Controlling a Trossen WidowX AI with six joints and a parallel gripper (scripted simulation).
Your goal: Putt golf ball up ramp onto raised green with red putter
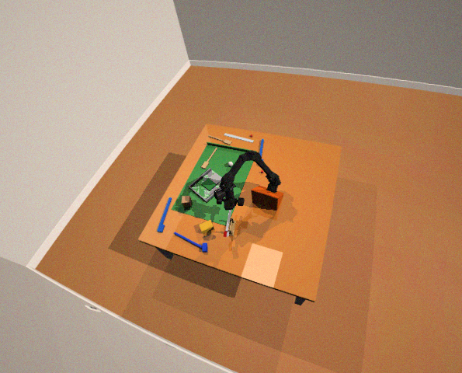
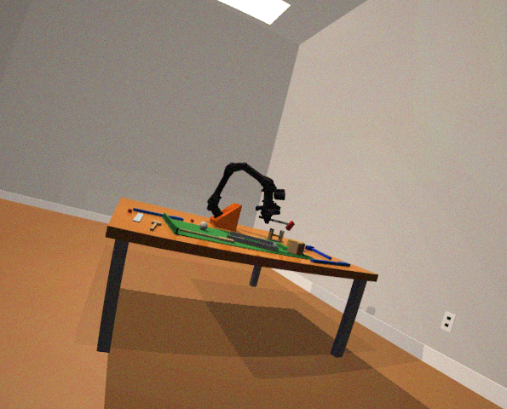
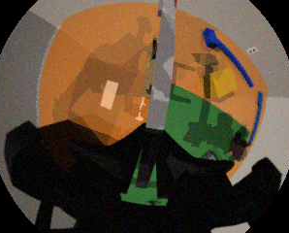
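Right now the red putter is 30 mm behind my gripper tip, 80 mm to the left of it and 30 mm above it. The rest, counted from my gripper tip: wooden cube 380 mm ahead, 60 mm to the left, 70 mm below; then white golf ball 250 mm ahead, 420 mm to the right, 80 mm below; then yellow block 120 mm ahead, 170 mm to the left, 80 mm below.
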